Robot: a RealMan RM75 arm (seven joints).
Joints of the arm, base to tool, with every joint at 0 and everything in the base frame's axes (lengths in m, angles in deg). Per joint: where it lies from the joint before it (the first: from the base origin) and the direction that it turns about. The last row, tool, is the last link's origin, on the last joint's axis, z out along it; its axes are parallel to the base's.
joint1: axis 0 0 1 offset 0 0 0.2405
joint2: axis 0 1 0 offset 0 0 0
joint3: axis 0 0 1 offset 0 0 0.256
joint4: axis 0 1 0 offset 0 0 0
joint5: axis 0 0 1 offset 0 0 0.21
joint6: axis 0 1 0 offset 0 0 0
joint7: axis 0 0 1 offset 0 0 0.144
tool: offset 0 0 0
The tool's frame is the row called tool.
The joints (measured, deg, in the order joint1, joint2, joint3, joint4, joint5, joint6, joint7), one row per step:
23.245, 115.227, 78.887, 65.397, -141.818, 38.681, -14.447
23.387, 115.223, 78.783, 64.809, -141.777, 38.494, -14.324
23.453, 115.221, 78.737, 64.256, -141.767, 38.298, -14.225
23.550, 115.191, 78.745, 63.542, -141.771, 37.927, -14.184
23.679, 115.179, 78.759, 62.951, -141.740, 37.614, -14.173
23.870, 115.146, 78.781, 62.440, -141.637, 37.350, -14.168
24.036, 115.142, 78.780, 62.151, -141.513, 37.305, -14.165
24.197, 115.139, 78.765, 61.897, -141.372, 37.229, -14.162
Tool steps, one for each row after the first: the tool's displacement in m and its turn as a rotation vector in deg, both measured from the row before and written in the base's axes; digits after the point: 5 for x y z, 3 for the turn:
0.00191, -0.00011, -0.00101, -0.078, -0.087, -0.349
0.00229, -0.00023, -0.00070, -0.016, -0.095, -0.385
0.00296, 0.00018, -0.00032, 0.120, -0.164, -0.381
0.00203, 0.00033, -0.00033, 0.098, -0.103, -0.261
0.00127, 0.00065, -0.00015, 0.093, -0.040, -0.177
0.00030, 0.00033, -0.00039, -0.053, 0.023, -0.113
0.00007, 0.00038, -0.00038, -0.028, 0.054, -0.072

